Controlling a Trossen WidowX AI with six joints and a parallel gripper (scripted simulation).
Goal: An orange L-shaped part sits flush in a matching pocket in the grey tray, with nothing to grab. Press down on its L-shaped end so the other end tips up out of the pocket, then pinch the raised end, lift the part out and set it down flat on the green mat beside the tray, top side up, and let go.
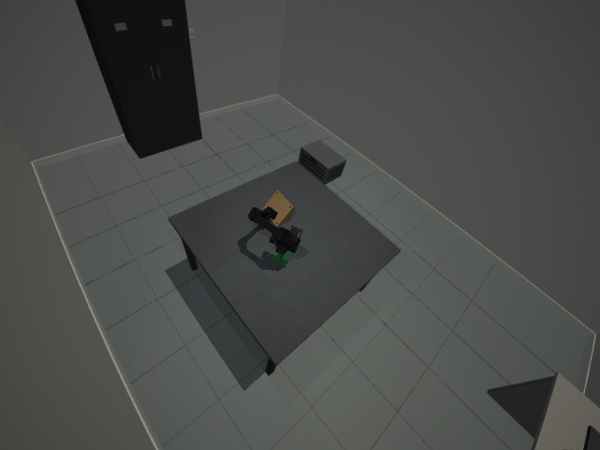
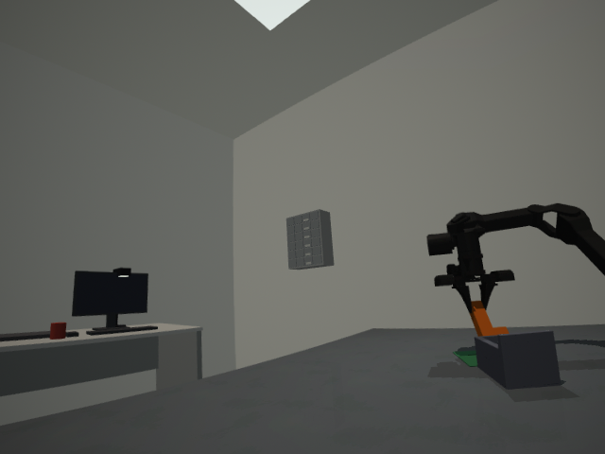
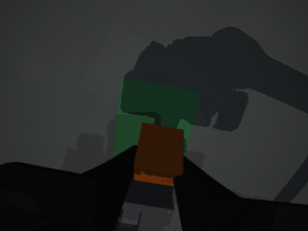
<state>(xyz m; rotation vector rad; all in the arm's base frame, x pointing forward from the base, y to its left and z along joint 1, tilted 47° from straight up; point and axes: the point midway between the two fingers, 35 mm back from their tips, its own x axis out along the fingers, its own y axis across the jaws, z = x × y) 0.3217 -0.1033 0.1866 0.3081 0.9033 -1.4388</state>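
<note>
The green mat lies 10 mm behind my gripper tip, 20 mm to the left of it and 120 mm below it. From my gripper tip the other things lie so: orange L-shaped part (30 mm behind, 30 mm to the left, 30 mm below).
</note>
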